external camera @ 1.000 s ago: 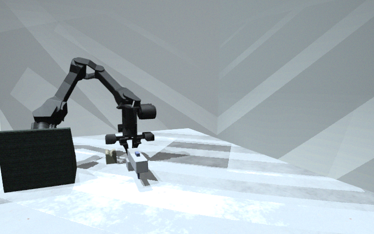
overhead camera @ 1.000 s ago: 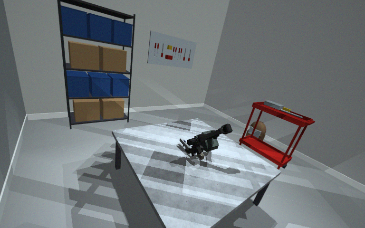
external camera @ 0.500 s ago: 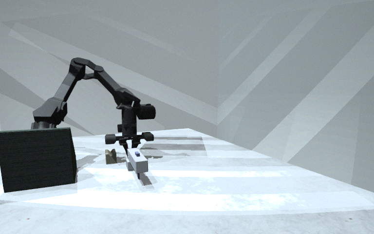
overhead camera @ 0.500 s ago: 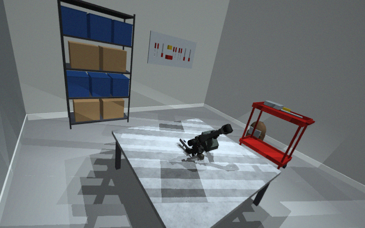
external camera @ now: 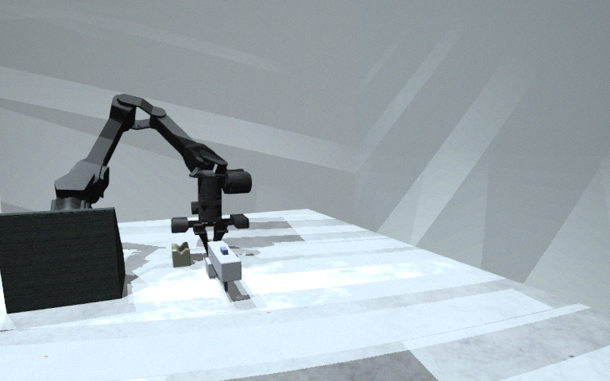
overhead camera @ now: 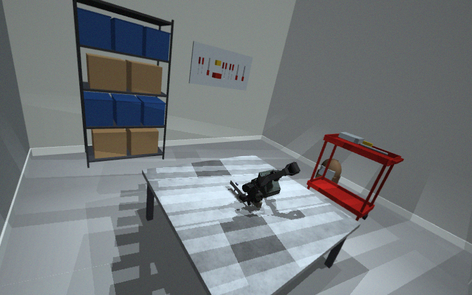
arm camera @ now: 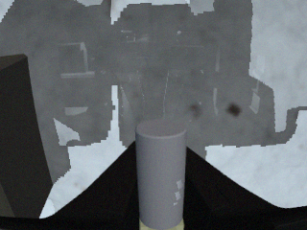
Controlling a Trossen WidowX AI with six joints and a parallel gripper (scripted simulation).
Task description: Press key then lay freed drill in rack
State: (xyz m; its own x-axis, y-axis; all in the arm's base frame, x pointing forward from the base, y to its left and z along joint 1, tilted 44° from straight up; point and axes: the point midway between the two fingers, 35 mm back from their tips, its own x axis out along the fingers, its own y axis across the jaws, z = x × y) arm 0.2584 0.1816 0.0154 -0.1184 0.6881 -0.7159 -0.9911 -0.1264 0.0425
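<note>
The rack is 7 cm behind my gripper tip and 1 cm above it. From my gripper tip the other things lie so: grey holder block (16 cm to the right, 4 cm above, 1 cm ahead).
</note>
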